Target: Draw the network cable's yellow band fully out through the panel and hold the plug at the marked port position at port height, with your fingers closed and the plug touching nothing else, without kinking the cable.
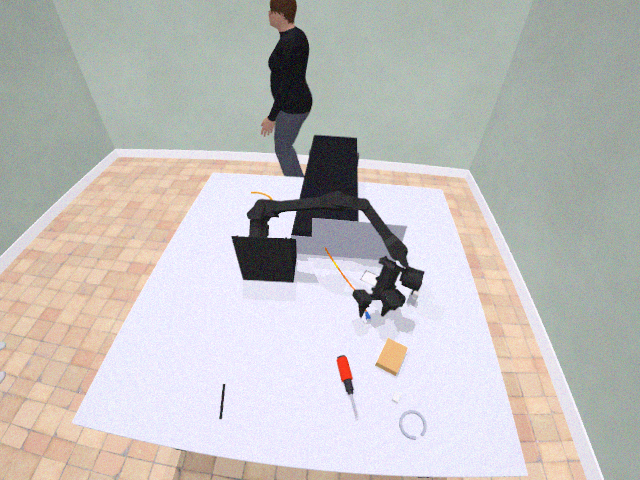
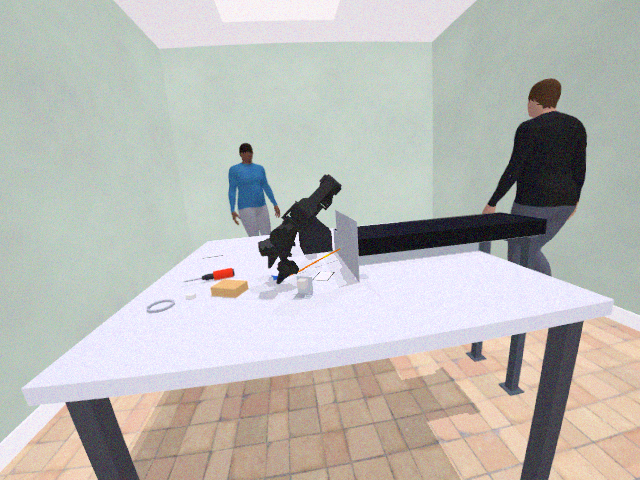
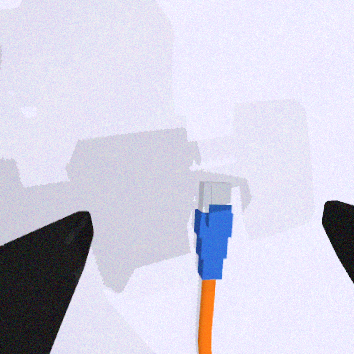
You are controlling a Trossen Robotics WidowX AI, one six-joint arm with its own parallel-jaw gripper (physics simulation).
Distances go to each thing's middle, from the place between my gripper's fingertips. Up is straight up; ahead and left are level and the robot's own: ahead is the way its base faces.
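The grey panel (image 1: 351,239) is 280 mm to the left of my hand, 20 mm ahead of it and 80 mm above it. I see the tan block (image 1: 392,355) 150 mm to the right of my hand and 40 mm ahead of it. The blue plug (image 3: 213,219) is 10 mm below my hand, 10 mm behind it and 10 mm to the left of it.
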